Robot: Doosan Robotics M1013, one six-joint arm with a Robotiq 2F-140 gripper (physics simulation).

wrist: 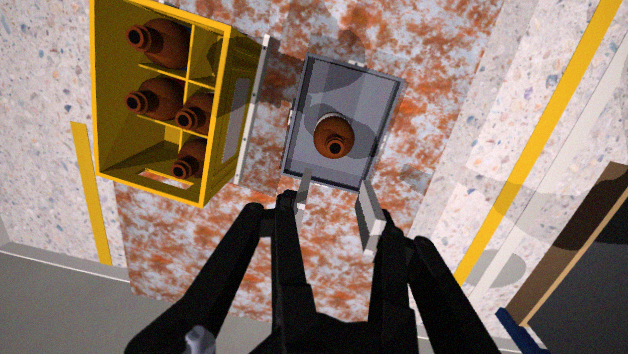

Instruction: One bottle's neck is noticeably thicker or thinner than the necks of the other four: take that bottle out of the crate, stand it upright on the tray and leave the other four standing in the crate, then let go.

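Frame: origin at the arm's base, x ahead, y down, z left, level; metres.
Seen in the pictures: gripper, fingertip midpoint: (334, 188).
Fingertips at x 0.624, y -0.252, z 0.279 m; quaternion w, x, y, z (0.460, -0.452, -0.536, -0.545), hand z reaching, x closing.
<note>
Offsets run from my fingertips to a thing's top centre. "spot": to the spot under its first point. Level surfaces: height alone.
A brown bottle @[dz +0.004, dx -0.006, dy +0.134 m] (334, 136) stands upright on the grey tray @[spot: dz +0.078, dx +0.097, dy +0.289 m] (345, 182), a little below the tray's middle in the view. The yellow crate @[dz -0.264, dx +0.036, dy +0.119 m] (216, 117) at the left holds four brown bottles: one @[dz -0.309, dx -0.051, dy +0.131 m] (167, 42) at the top left, one @[dz -0.304, dx +0.040, dy +0.131 m] (162, 97) below it, one @[dz -0.224, dx +0.037, dy +0.131 m] (196, 114) in the right column, and one @[dz -0.219, dx +0.124, dy +0.131 m] (192, 160) beneath that, partly hidden by the crate wall. My gripper (334, 188) is open, with a gap between its two grey finger pads and no bottle in it. It hangs above and apart from the bottle on the tray.
A pale metal rail @[dz -0.165, dx +0.030, dy +0.264 m] (253, 107) runs between the crate and the tray. The tabletop @[dy +0.294 m] (240, 220) is mottled orange and white. Yellow floor stripes (540, 140) (91, 195) lie on both sides. A brown-edged dark object (575, 240) is at the lower right.
</note>
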